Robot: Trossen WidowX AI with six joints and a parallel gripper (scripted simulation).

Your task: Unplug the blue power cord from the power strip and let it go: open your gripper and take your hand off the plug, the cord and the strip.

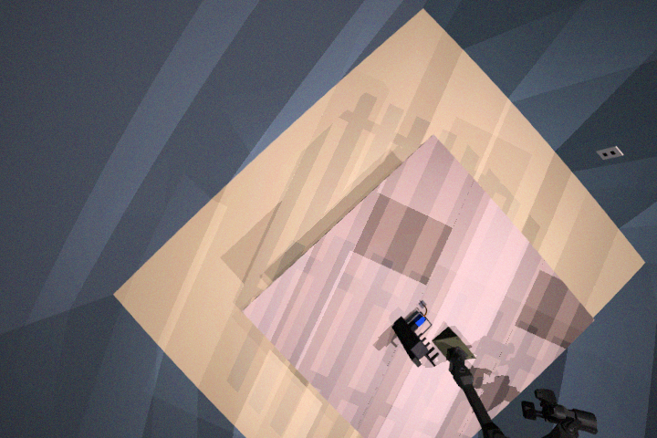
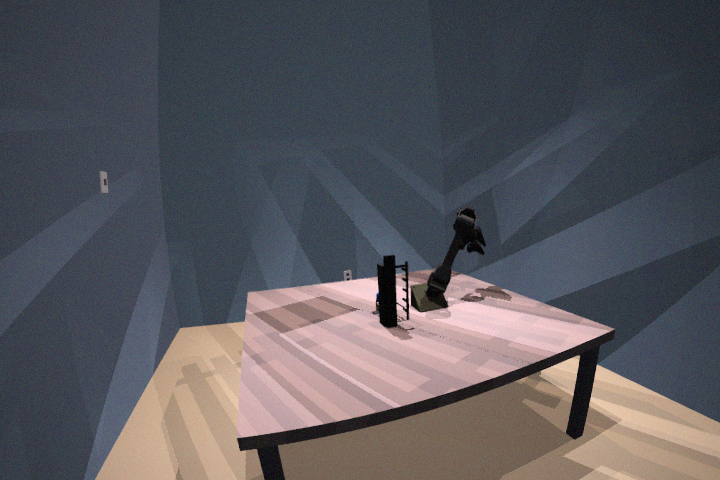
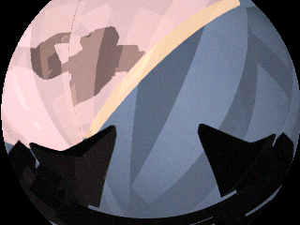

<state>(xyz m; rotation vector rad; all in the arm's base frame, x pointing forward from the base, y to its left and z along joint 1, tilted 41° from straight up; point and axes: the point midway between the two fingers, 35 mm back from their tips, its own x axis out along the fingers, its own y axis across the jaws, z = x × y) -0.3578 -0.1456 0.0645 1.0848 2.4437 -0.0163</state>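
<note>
Right now my gripper tip is 63 cm short of the blue plug, 9 cm to the right of it and 11 cm above it. Also, from my gripper tip: grey piece 63 cm ahead, 1 cm to the left, 21 cm below.
</note>
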